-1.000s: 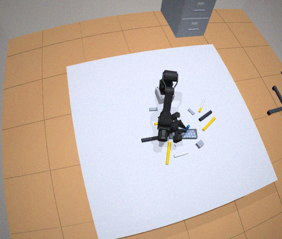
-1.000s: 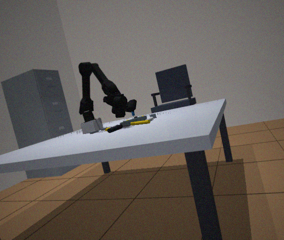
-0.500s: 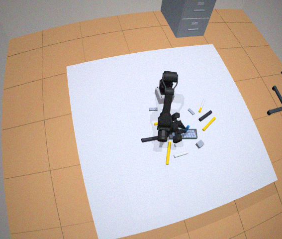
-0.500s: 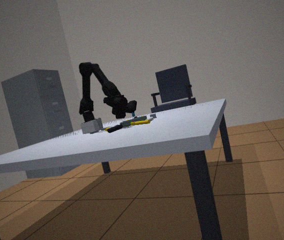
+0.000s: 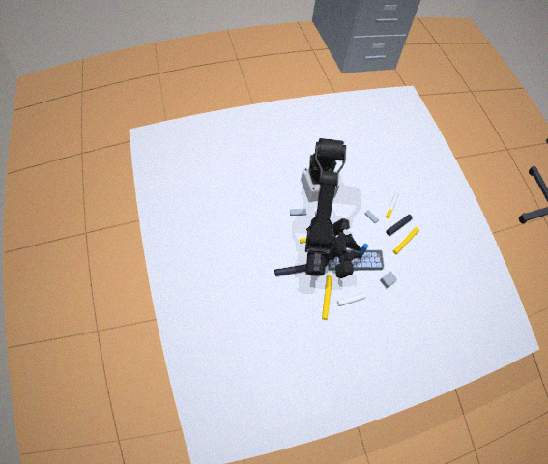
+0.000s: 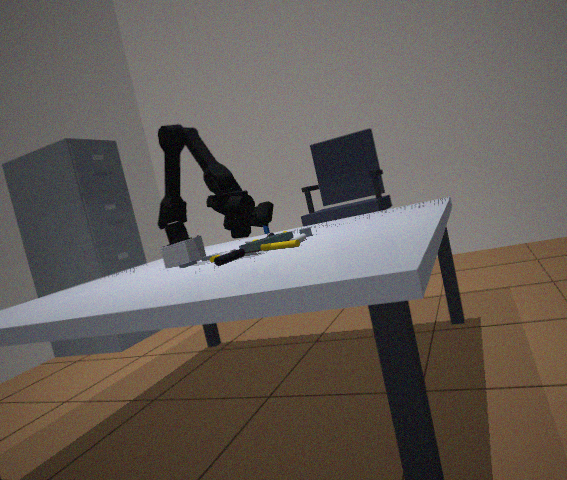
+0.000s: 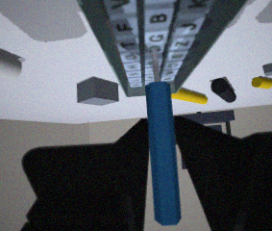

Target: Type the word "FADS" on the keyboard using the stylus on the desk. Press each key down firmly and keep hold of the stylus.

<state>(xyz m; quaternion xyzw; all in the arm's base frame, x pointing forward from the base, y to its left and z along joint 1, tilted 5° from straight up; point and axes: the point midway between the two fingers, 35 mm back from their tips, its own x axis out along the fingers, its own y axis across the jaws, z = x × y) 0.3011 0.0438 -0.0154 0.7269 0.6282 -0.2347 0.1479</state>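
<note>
My gripper tip is now 90 mm short of the grey block, 90 mm to the right of it and 50 mm above it. The rest, counted from my gripper tip: blue stylus (10 mm below); white stick (130 mm ahead, 50 mm to the right, 60 mm below); grey stylus tip (50 mm below).
</note>
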